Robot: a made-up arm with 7 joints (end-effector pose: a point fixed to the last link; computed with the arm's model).
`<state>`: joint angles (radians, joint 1 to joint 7).
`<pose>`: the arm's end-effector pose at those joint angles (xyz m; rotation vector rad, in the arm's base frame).
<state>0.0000 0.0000 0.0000 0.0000 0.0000 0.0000 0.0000</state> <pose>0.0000 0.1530 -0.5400 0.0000 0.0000 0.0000</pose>
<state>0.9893 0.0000 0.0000 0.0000 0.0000 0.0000 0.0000</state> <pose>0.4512 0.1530 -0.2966 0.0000 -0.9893 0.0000</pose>
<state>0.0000 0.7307 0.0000 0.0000 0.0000 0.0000 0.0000</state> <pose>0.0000 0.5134 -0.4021 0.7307 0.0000 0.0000</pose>
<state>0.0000 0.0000 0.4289 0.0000 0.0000 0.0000 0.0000</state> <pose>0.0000 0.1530 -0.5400 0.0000 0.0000 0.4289</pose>
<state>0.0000 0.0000 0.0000 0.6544 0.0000 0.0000 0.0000</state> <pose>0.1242 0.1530 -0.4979 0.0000 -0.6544 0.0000</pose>
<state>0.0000 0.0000 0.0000 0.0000 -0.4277 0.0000 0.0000</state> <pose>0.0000 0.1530 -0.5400 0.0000 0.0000 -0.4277</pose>
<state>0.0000 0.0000 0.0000 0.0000 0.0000 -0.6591 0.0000</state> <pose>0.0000 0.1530 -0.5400 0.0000 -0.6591 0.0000</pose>
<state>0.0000 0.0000 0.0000 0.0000 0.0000 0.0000 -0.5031</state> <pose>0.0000 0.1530 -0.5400 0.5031 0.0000 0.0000</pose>
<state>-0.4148 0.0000 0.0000 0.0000 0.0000 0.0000 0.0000</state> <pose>-0.2176 0.1530 -0.4942 0.0000 0.4148 0.0000</pose>
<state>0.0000 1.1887 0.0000 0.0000 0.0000 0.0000 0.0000</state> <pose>0.0000 0.6541 -0.2013 1.1887 0.0000 0.0000</pose>
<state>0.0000 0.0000 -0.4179 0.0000 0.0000 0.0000 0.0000</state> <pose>0.0000 0.1530 -0.5400 0.0000 0.0000 -0.4179</pose>
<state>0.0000 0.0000 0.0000 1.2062 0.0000 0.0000 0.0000</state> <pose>0.1906 0.1530 -0.4087 0.0000 -1.2062 0.0000</pose>
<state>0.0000 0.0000 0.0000 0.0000 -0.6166 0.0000 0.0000</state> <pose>0.0000 0.1530 -0.5400 0.0000 0.0000 -0.6166</pose>
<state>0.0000 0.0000 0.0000 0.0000 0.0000 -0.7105 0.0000</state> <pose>0.0000 0.1530 -0.5400 0.0000 -0.7105 0.0000</pose>
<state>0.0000 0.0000 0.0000 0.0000 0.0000 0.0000 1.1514</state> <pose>0.0000 0.1530 -0.5400 -1.1514 0.0000 0.0000</pose>
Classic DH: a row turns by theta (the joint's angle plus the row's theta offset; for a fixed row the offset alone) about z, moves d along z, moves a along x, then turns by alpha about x. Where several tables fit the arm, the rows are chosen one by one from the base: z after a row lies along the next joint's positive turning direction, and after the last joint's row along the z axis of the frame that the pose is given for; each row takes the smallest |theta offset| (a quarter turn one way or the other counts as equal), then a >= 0, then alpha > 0; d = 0 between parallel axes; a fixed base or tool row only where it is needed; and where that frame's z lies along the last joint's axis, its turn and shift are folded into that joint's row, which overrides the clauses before.
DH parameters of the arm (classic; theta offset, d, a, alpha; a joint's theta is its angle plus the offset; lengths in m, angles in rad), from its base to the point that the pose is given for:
base (fixed): 0 0 0 1.5708
joint 1: 1.5708 -0.153 0 1.5708
joint 2: 1.5708 0 0 1.5708
joint 3: 1.5708 -0.336 0 1.5708
joint 4: 0 0 0 -1.5708
joint 5: 0 -0.204 0 -1.5708
joint 6: -1.5708 0 0 1.5708
joint 7: 1.5708 0 0 1.5708
tool (fixed): -1.5708 0 0 0

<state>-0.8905 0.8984 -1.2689 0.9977 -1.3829 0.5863 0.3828</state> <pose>-0.2837 0.4005 -0.2951 -0.1838 0.7462 -2.7042</pose>
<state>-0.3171 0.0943 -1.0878 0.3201 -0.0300 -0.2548 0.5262</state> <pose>-0.1378 0.1463 -0.5154 -0.8720 0.0989 -1.0904</pose>
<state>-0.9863 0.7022 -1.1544 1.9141 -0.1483 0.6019 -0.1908</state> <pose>-0.2220 0.1916 -0.2400 -0.5149 -0.0718 -1.1131</pose>
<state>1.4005 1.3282 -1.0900 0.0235 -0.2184 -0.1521 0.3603</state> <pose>0.1323 0.6761 -0.0205 1.1526 -0.3320 -0.3003</pose>
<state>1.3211 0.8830 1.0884 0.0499 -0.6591 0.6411 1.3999</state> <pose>0.3264 0.5758 -0.0784 -0.9997 -1.3540 0.2337</pose>
